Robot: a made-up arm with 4 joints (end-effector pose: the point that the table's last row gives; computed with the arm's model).
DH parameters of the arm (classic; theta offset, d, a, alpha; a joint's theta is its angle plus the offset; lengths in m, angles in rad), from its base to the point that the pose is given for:
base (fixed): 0.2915 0 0.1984 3.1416
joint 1: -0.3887 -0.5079 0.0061 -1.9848
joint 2: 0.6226 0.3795 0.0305 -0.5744
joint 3: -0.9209 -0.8 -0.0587 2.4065
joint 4: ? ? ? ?
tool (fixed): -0.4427 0.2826 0 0
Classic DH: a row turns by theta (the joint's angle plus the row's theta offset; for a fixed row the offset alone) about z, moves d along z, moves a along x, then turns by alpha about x.
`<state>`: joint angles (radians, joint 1 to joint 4).
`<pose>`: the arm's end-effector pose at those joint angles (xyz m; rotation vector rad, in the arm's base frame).
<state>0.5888 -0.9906 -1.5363 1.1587</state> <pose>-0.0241 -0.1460 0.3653 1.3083 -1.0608 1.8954</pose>
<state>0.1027 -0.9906 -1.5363 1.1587</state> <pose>0.0956 -0.2225 0.3653 1.6796 -0.7872 2.2361</pose>
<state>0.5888 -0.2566 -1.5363 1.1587</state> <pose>0.1769 -0.1707 0.2676 0.9028 -1.2967 2.6454</pose>
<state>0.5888 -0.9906 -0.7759 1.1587</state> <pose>0.0550 -0.2360 0.2800 -1.3893 1.0580 -2.4635</pose>
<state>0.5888 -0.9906 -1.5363 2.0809</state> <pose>0.2742 0.0356 0.4588 1.4434 -0.3231 1.1809</pose>
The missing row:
joint 4: -0.2546 0 0.4062 3.1416
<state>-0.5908 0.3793 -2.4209 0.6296</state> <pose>0.3462 0.0925 0.1307 -0.9333 1.2047 -1.4945</pose>
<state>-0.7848 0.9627 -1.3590 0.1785</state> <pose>0.3479 0.7194 0.5198 0.1785 0.5994 0.2102</pose>
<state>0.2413 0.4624 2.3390 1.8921</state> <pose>0.5227 0.0404 0.5678 1.3871 -0.9462 0.2967</pose>
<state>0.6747 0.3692 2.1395 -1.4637</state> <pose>0.2905 0.1495 -0.2109 -1.6558 -1.3080 2.1355</pose>
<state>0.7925 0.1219 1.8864 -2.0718</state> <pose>0.1421 0.0252 -0.2185 -1.6629 -0.5612 2.4120</pose>
